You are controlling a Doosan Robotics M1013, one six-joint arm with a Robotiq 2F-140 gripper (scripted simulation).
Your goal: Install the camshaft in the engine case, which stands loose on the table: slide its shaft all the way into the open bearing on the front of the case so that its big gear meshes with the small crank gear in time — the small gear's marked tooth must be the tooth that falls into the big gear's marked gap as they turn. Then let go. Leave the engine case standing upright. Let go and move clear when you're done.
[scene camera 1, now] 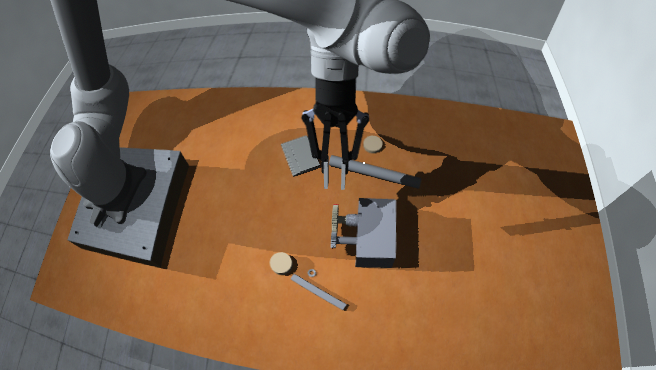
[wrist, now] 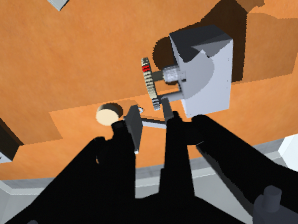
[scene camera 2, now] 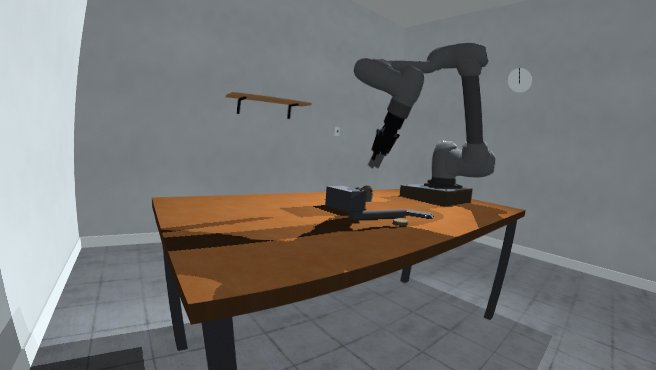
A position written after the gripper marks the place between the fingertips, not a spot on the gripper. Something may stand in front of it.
In view: the gripper (scene camera 1: 334, 185), a grey rod (scene camera 1: 355, 166), a grey engine case (scene camera 1: 376, 233) and a finned plate (scene camera 1: 298, 154).
The grey engine case is seen too in the wrist view (wrist: 203, 55) and in scene camera 2 (scene camera 2: 344, 198). The gripper is seen too in the wrist view (wrist: 151, 112) and in scene camera 2 (scene camera 2: 373, 166). The wrist view does not show the grey rod: it is out of frame.
